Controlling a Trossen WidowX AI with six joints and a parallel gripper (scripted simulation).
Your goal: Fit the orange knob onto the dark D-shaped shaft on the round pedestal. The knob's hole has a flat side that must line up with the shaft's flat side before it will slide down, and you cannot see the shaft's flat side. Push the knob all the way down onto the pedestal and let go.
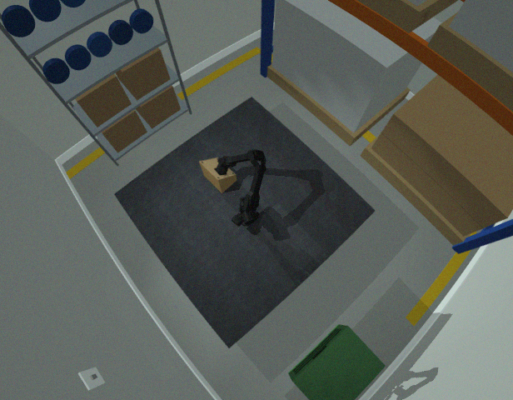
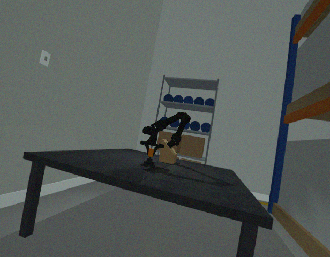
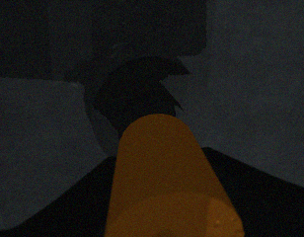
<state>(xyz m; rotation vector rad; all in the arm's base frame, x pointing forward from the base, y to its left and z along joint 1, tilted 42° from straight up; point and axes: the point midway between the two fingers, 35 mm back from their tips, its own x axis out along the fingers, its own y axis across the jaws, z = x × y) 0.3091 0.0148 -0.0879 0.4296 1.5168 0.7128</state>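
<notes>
Right now my gripper tip is 20 mm below the orange knob. From my gripper tip the other things lie so: dark round pedestal 40 mm below.
</notes>
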